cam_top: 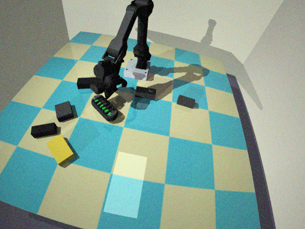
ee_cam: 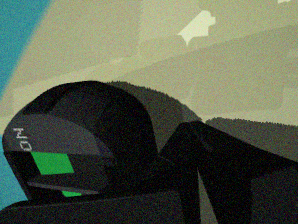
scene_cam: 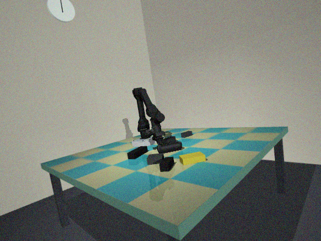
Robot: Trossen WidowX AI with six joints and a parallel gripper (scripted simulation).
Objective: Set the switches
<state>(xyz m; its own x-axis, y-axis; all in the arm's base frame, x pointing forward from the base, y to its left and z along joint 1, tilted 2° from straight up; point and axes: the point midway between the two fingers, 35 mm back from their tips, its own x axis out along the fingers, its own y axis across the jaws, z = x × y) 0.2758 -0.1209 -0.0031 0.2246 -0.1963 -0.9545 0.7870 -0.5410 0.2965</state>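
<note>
The long dark block lies 9 cm behind my gripper tip and 12 cm to the right of it. Also, from my gripper tip: yellow block 31 cm ahead, 10 cm to the right.
</note>
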